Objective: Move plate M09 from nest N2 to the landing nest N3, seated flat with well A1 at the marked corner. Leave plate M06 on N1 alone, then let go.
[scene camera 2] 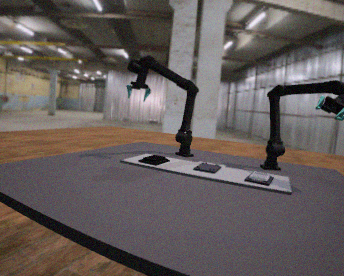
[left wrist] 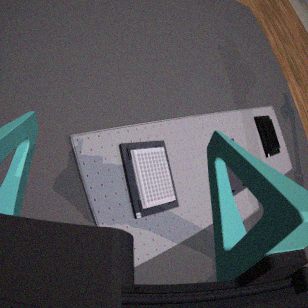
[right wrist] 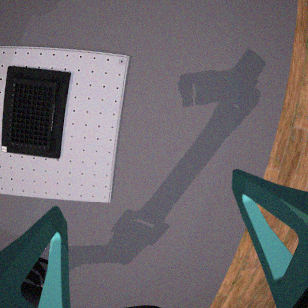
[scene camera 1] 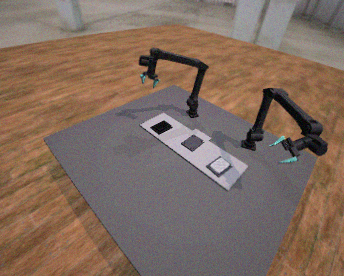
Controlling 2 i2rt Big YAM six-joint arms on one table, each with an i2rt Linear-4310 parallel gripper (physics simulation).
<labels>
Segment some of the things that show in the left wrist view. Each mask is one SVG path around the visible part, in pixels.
My left gripper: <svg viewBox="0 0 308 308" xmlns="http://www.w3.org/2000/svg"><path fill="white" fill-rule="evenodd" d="M0 127L0 163L15 149L7 173L0 185L0 308L308 308L308 267L303 266L308 262L304 247L308 245L308 190L253 156L219 130L213 131L206 147L216 281L180 284L134 284L133 236L129 232L115 227L65 223L19 216L38 131L35 111L28 111ZM225 164L243 182L263 207L262 217L247 232L232 196Z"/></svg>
A pale gridded chip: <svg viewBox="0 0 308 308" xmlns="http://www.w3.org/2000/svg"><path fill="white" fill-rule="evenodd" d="M163 147L130 150L133 172L142 208L175 199Z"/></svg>
</labels>
